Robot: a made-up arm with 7 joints.
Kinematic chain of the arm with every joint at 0, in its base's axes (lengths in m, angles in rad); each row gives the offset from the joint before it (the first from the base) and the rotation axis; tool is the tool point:
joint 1: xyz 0 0 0.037 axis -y
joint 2: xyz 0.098 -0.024 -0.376 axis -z
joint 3: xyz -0.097 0 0.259 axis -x
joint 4: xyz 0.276 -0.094 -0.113 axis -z
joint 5: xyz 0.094 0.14 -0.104 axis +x
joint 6: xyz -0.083 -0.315 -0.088 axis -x
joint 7: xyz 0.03 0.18 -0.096 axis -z
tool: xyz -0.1 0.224 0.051
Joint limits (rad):
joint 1: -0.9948..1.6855
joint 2: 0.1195..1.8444
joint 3: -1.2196..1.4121
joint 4: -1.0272..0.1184
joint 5: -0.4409..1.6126
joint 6: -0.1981..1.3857
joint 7: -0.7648..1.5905
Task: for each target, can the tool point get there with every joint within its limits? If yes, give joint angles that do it. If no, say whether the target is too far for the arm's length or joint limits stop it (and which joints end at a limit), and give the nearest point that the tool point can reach.
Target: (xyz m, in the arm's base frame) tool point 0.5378 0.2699 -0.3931
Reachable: yes | joints -0.4305 0.9296 -0.9904 -0.1087 0.8243 0.8322 0.1276
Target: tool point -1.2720 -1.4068 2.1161
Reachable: no: too far | nearest point -0.2222 -0.4600 0.7807 | short by 1.945 m
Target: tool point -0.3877 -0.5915 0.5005
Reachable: no: joint limits stop it (at a limit: joint 1, joint 3, joint 4, joint 6) | nearest point -0.3712 -0.5507 0.4513 | short by 0.066 m
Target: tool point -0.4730 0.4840 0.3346
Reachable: no: joint limits stop it (at a limit: joint 1, joint 2, joint 3, joint 4, joint 6) | nearest point -0.4567 0.4032 0.2876 | short by 0.095 m
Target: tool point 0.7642 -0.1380 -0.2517
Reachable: yes | joints 0.3996 0.9790 -0.6720 -0.2434 -0.0941 0.7025 1.1596
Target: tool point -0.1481 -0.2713 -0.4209
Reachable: yes | joints -0.6858 0.3453 0.9925 -0.6781 -0.0928 -0.0091 0.8558
